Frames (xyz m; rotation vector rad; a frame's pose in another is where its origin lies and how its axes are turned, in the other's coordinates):
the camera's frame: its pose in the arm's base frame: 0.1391 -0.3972 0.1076 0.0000 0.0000 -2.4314
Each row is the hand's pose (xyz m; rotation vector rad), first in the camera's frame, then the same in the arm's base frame.
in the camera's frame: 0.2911 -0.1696 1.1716 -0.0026 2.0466 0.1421
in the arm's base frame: -0.1922 -0.4584 1.2792 2.1928 0.8163 -1.2768
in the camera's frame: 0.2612 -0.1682 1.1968 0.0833 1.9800 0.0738
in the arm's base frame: -0.1686 -0.4400 1.3044 2.2011 0.7125 -1.3899
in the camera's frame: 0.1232 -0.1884 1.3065 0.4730 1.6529 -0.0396
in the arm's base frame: -0.0771 -0.3347 1.4141 2.0996 0.1607 -1.7176
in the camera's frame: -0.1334 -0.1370 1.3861 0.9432 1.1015 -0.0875
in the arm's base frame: 0.1509 -0.2063 1.4937 1.7183 -0.6332 -1.9745
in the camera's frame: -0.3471 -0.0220 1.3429 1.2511 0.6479 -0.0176
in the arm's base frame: 0.3879 -0.1542 1.4505 1.2997 -1.1817 -1.9454
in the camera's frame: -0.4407 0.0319 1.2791 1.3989 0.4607 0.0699
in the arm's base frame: 0.4941 -0.1341 1.3867 1.1185 -1.4024 -1.8248
